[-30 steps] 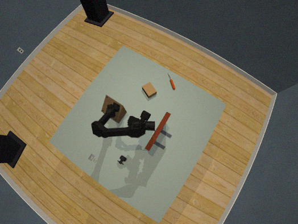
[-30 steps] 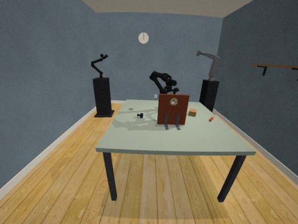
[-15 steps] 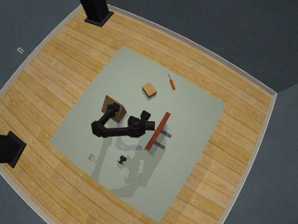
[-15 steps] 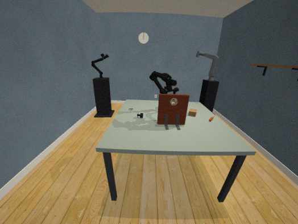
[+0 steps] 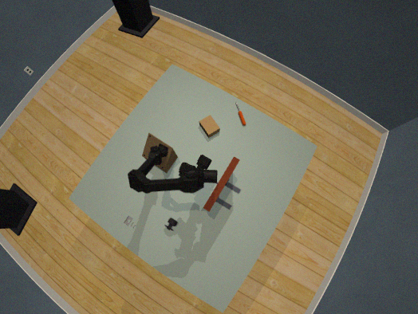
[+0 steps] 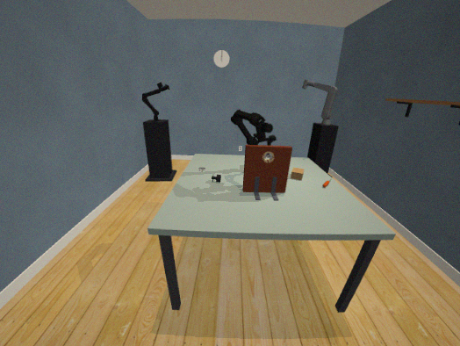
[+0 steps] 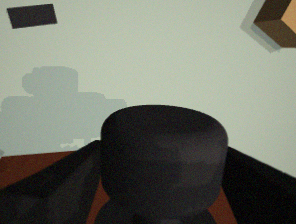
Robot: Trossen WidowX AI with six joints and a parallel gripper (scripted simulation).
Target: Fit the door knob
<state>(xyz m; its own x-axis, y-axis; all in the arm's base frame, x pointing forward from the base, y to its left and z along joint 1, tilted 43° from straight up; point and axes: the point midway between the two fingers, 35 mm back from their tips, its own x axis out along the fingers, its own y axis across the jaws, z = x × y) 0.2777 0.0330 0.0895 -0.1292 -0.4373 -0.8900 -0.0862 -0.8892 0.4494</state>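
The dark door knob lies 40 mm ahead of my hand, 30 mm below it and 10 mm to the left of it. Also, from my hand: wooden block 350 mm to the left, 260 mm below, 120 mm behind.
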